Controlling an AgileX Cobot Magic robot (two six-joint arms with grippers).
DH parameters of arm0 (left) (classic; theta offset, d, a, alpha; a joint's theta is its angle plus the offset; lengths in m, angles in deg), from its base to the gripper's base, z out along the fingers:
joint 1: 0 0.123 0 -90
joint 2: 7.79 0 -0.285 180
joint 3: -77.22 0 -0.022 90
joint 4: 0 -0.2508 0 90
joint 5: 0 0 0.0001 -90
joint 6: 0 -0.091 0 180
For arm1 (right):
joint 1: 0 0.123 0 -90
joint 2: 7.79 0 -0.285 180
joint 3: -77.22 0 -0.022 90
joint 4: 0 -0.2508 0 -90
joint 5: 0 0 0.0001 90
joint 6: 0 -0.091 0 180
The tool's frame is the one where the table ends.
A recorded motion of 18 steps. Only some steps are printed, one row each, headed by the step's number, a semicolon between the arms.
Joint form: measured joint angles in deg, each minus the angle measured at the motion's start. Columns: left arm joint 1, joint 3, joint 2, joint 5, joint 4, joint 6; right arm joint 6, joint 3, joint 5, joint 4, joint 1, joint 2.
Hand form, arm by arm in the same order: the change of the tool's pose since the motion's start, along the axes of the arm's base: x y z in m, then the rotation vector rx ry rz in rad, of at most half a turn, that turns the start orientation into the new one. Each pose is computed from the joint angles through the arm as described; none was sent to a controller.
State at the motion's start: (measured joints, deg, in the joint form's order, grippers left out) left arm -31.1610 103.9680 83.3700 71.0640 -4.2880 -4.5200; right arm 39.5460 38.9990 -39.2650 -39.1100 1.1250 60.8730
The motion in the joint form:
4: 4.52 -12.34 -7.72 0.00 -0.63 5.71; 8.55 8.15 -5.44 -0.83 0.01 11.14
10: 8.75 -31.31 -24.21 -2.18 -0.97 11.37; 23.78 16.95 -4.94 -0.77 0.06 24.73
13: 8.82 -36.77 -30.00 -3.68 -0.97 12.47; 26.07 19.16 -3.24 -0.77 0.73 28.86
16: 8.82 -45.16 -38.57 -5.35 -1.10 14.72; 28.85 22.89 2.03 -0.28 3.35 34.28
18: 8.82 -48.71 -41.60 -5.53 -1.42 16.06; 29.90 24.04 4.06 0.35 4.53 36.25
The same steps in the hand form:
4: -0.0196 0.0362 -0.0245 -0.0144 0.0914 0.1567; 0.0398 0.0056 -0.0027 -0.0495 0.0606 0.1609
10: -0.0815 0.0822 -0.0556 -0.0720 0.1153 0.3026; 0.0957 0.0065 -0.0221 -0.1828 0.0201 0.3559
13: -0.1038 0.0916 -0.0650 -0.1001 0.0921 0.3137; 0.1125 0.0093 -0.0327 -0.2094 0.0148 0.3811
16: -0.1351 0.1045 -0.0855 -0.1400 0.0726 0.3379; 0.1386 0.0211 -0.0439 -0.2746 -0.0421 0.4099
18: -0.1453 0.1092 -0.0974 -0.1477 0.0803 0.3566; 0.1470 0.0268 -0.0497 -0.3060 -0.0615 0.4283

